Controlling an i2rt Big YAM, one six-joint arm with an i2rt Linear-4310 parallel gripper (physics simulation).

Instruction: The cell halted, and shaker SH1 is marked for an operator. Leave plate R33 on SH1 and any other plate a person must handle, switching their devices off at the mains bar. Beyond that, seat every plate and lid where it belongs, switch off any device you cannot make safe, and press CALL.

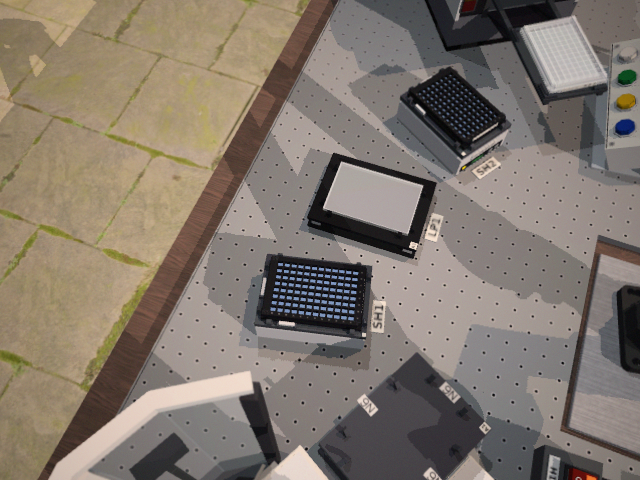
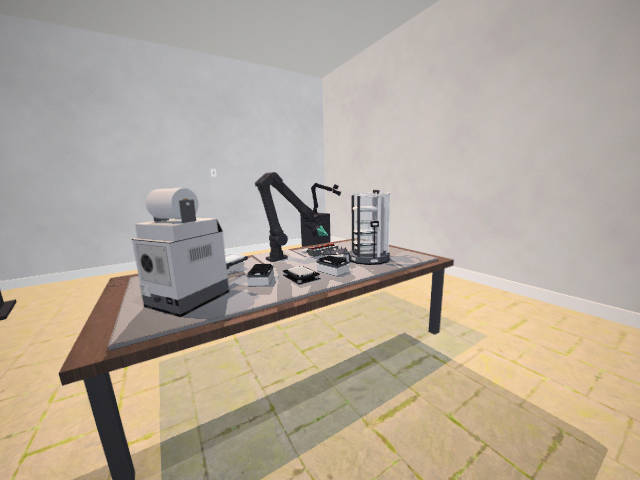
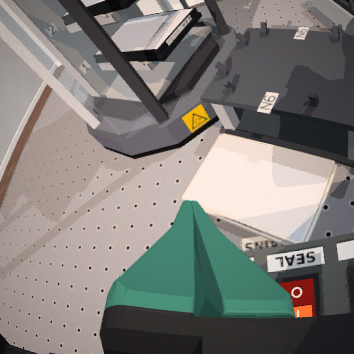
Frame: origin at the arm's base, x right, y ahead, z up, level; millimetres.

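Where they show: gripper, fingertip midpoint: [image 2: 327,235] [image 3: 188,209]; arm's base at its link origin: [image 2: 276,258].
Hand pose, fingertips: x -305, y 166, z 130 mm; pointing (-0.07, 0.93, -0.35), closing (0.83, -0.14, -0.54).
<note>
Things, the pixels of their top centre, and the offset from my fingertips. "pt": a spot on its surface instead.
- mains bar at a spot on its surface: [image 3: 328,272] pt dx +61, dy -29, dz -86 mm
- bar's SEAL switch at its top centre: [image 3: 296,301] dx +37, dy -44, dz -73 mm
- shaker SH1 at a spot on its surface: [image 1: 310,332] pt dx +200, dy +286, dz -76 mm
- shaker SH2 at a spot on its surface: [image 1: 428,135] pt dx +554, dy +167, dz -96 mm
- flat grey piece at its top centre: [image 1: 373,196] [image 2: 300,270] dx +424, dy +235, dz -90 mm
- black nest LP1 at a spot on its surface: [image 1: 424,206] pt dx +426, dy +160, dz -97 mm
- clear-white plate at its top centre: [image 1: 565,48] [image 2: 229,256] dx +680, dy -6, dz -6 mm
- pale-topped plate at its top centre: [image 3: 139,30] dx -50, dy +268, dz -19 mm
- carousel's grey base at a spot on its surface: [image 3: 135,135] pt dx -93, dy +163, dz -88 mm
- N6 at its top centre: [image 3: 292,50] [image 1: 407,433] [image 2: 334,248] dx +96, dy +154, dz -50 mm
- cream slab at its top centre: [image 3: 255,179] dx +22, dy +74, dz -110 mm
- button box at a spot on its surface: [image 1: 622,149] pt dx +561, dy -113, dz -69 mm
My gripper [image 3: 188,209] [image 2: 323,230] is shut and empty, its green fingertips above the bench beside the mains bar [image 3: 328,272] [image 1: 539,459]. The bar's SEAL switch [image 3: 298,295] shows right of the fingers, partly hidden; other switches are hidden. A black plate [image 1: 316,291] with bluish wells sits on shaker SH1 [image 1: 310,333]. Another black plate [image 1: 457,105] sits on shaker SH2 [image 1: 428,135]. A flat grey piece [image 1: 373,196] lies on black nest LP1 [image 1: 424,206]. A clear-white plate [image 1: 563,54] rests on a tray at the sealer. A pale-topped plate [image 3: 152,32] sits in the carousel. Plate identities are unreadable.
The carousel's grey base [image 3: 135,135] stands left of dark stand N6 [image 3: 250,60] [image 1: 403,413]. A cream slab [image 3: 265,185] lies before the stand. The button box [image 1: 622,149] stands upper right. A brown-edged metal tray [image 1: 594,392] is at the right.
</note>
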